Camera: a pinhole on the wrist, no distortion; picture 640 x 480 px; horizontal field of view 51.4 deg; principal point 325.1 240.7 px. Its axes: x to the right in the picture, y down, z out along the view. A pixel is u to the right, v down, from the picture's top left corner.
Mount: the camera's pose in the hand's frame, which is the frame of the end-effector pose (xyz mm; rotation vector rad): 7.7 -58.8 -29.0 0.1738 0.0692 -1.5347
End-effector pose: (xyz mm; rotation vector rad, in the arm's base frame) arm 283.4 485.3 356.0 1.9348 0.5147 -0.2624
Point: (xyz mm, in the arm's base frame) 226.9 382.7 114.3
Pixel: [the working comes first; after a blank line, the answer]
In the camera's frame: 95.3 28.8 234.5

595 322
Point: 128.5 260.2 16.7
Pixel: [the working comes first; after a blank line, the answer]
In the camera's frame: 152.9 -38.7 396.8

581 176
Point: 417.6 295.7 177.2
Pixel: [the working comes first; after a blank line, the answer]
In the camera's frame: -77.7 159.7 262.6

outside the picture
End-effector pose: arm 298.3 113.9 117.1 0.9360 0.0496 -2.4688
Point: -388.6 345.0 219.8
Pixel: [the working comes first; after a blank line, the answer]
In the camera's frame: 376.9 287.8 527.1

outside the picture
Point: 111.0 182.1 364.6
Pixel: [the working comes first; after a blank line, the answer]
In the camera's frame: 1.1 -52.7 327.4

327 134
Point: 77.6 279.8 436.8
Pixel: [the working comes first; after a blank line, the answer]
In the camera's frame: 80.0 -117.9 400.8

458 45
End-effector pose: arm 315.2 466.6 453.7 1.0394 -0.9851 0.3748
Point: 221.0 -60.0 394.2
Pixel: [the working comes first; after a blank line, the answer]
In the camera's frame: 87.6 14.7 536.4

434 259
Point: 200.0 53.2 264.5
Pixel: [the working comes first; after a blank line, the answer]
In the camera's frame: 99.4 -130.0 441.6

475 45
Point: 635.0 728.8 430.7
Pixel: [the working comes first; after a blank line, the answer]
In the camera's frame: 99.2 74.2 -353.1

behind the camera
